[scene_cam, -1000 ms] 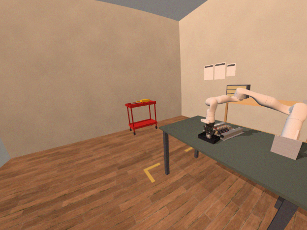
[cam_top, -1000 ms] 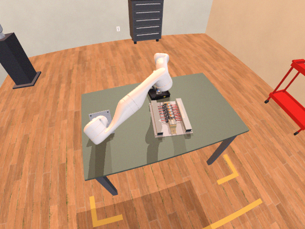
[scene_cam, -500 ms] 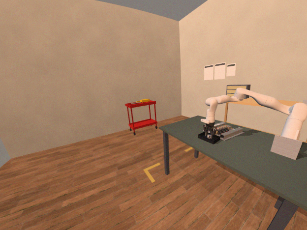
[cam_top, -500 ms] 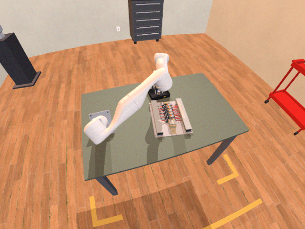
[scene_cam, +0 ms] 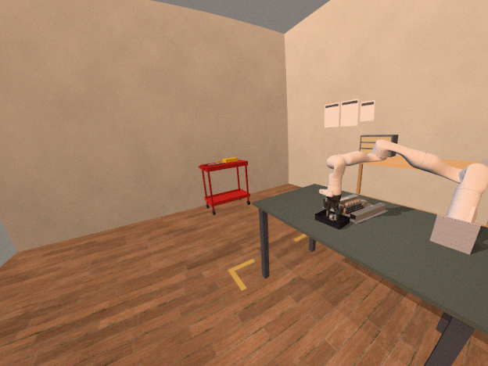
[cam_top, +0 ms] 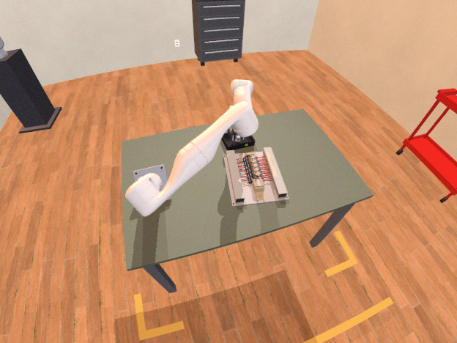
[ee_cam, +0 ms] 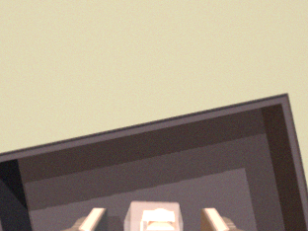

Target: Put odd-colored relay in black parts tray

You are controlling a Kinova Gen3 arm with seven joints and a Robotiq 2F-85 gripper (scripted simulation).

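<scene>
Right now the relay is 1 cm below my hand. Round my hand: black parts tray (2 cm below); relay panel (25 cm to the right, 3 cm ahead, 1 cm below).
</scene>
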